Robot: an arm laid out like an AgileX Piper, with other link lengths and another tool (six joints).
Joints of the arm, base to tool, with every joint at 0 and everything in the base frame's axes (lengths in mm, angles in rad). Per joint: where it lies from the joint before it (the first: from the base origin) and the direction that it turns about. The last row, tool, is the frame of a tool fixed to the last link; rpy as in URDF.
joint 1: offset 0 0 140.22 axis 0 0 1
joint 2: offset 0 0 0 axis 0 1 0
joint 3: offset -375.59 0 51.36 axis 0 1 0
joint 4: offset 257.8 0 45.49 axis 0.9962 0 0.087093
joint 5: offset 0 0 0 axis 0 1 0
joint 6: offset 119.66 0 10.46 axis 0.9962 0 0.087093
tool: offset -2.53 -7 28.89 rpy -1.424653 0.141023 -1.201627
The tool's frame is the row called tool.
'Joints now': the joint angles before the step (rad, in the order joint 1, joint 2, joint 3, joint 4, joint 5, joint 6). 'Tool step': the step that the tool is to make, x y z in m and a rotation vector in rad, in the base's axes. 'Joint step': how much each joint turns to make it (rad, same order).
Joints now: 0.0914 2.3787 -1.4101 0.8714 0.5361 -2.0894
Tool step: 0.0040 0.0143 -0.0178 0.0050 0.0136 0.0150
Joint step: 0.0254 0.0483 -0.0341 0.0119 -0.0020 0.0002
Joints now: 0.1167 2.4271 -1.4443 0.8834 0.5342 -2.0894
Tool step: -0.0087 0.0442 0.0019 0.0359 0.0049 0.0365
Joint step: 0.0804 0.0030 -0.0043 0.0571 0.0009 -0.0003
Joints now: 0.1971 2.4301 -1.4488 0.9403 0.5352 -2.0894
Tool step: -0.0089 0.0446 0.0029 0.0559 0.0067 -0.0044
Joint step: 0.0818 0.0047 -0.0048 0.1020 -0.0123 0.0003
